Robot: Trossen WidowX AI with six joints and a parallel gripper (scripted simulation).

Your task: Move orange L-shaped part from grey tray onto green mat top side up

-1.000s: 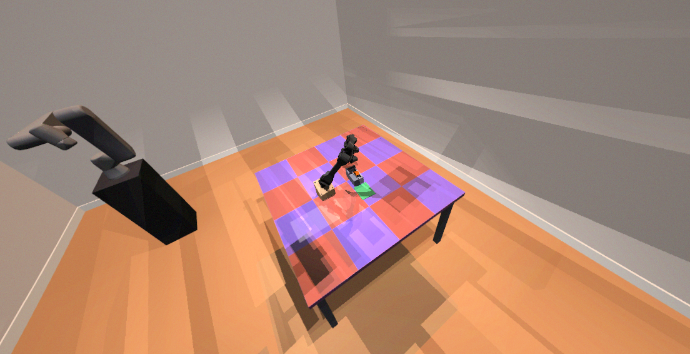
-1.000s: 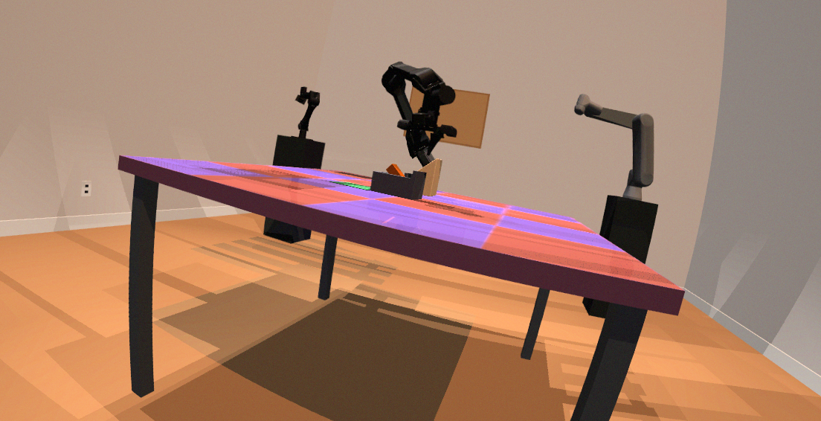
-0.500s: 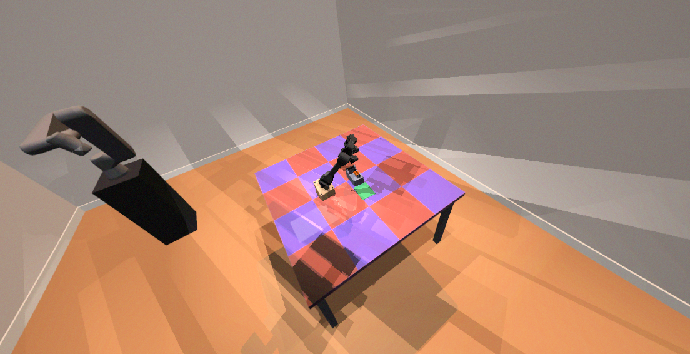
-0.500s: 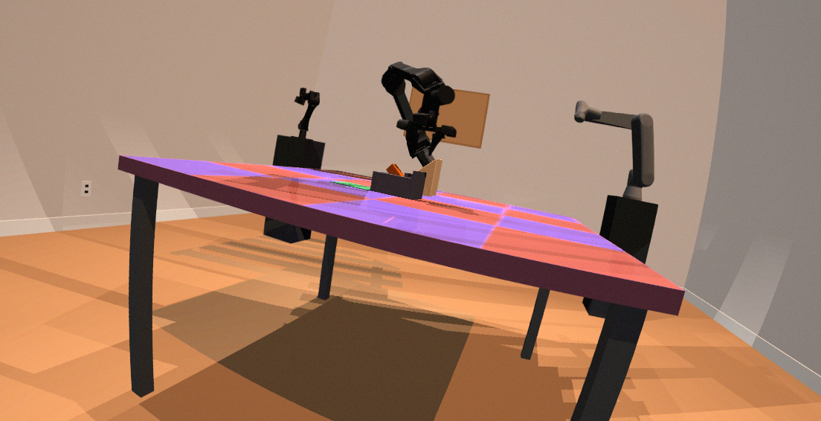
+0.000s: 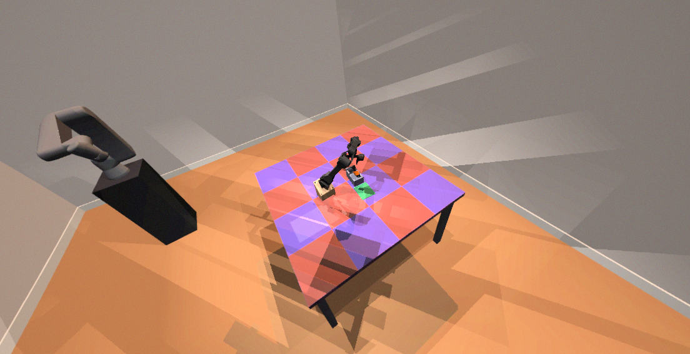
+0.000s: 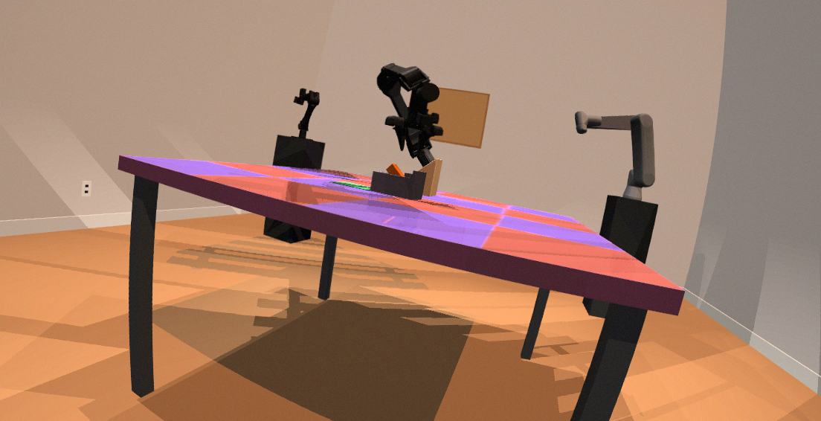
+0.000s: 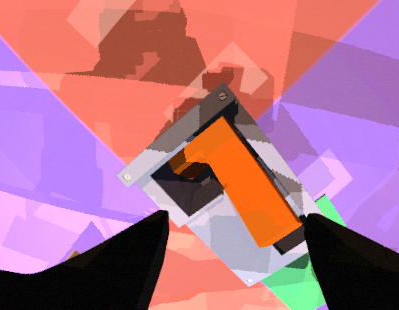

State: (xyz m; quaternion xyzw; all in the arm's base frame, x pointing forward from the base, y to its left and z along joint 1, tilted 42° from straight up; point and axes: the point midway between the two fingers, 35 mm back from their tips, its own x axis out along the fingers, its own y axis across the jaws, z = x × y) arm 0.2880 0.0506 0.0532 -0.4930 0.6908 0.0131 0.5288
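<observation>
Right now the orange L-shaped part is 20 mm behind my gripper tip and 100 mm below it.
</observation>
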